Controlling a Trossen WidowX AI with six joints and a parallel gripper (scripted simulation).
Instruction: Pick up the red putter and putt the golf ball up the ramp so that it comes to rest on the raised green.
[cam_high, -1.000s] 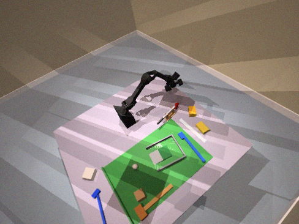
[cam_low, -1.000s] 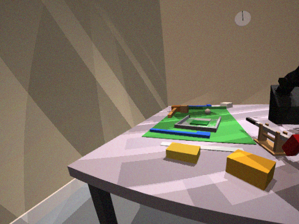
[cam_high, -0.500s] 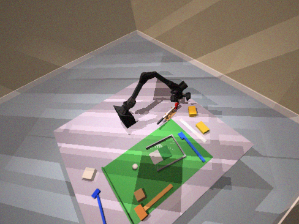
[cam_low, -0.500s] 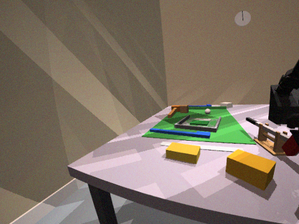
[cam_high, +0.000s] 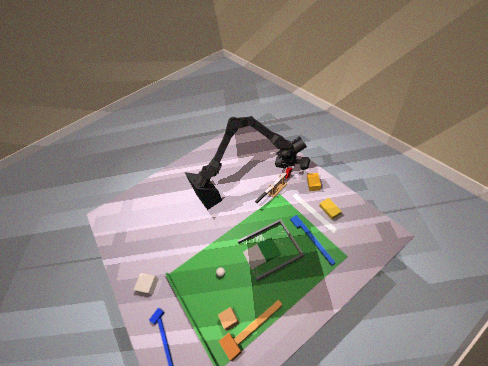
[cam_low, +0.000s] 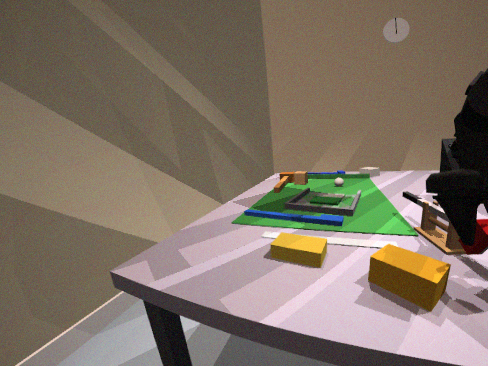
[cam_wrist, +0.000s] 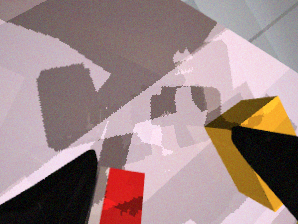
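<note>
Now: the red putter 16 cm to the right of my gripper tip, 2 cm behind it and 1 cm below it. From my gripper tip the other things lie so: white golf ball (69 cm to the right, 11 cm ahead, 4 cm below); then wooden rack (14 cm to the right, 3 cm below, 2 cm behind); then tan block (79 cm to the right, 29 cm ahead, 3 cm below).
</note>
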